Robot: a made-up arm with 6 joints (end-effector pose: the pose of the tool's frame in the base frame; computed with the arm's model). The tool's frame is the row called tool.
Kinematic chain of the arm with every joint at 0, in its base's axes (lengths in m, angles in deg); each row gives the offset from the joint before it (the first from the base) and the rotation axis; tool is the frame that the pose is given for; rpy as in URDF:
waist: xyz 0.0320 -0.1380 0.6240 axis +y
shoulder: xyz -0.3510 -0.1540 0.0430 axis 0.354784 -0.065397 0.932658
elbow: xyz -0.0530 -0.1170 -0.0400 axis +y
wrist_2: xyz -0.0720 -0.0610 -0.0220 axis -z
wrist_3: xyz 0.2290 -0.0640 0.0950 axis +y
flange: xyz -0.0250 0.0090 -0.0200 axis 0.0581 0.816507 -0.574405
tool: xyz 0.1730 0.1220 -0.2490 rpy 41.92 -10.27 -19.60
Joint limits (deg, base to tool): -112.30..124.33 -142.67..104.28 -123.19..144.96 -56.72..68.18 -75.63..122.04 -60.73..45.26
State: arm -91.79 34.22 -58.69 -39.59 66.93 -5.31
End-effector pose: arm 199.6 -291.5 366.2 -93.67 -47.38 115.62
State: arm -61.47 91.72 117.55 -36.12 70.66 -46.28
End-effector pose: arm -187.2 -480.4 297.1 -121.77 64.16 -84.12
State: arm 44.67 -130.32 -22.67 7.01 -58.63 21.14
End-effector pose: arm -91.4 -429.1 1323.2 -112.13 -40.56 30.30
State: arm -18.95 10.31 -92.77 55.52 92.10 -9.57
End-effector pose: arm -245.3 -394.3 511.9 104.85 -18.34 -12.14
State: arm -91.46 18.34 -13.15 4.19 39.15 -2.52
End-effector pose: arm 237.5 -347.2 420.4 59.01 -77.88 -16.52
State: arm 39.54 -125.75 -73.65 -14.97 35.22 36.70
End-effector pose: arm -358.7 -359.8 1041.6 -68.38 -71.52 -52.89
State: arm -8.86 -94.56 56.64 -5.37 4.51 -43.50
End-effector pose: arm -415.6 -444.9 294.8 35.12 -0.63 -86.34
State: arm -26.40 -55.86 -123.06 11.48 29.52 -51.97
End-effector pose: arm -487.4 -184.7 720.7 -137.20 -12.64 128.48
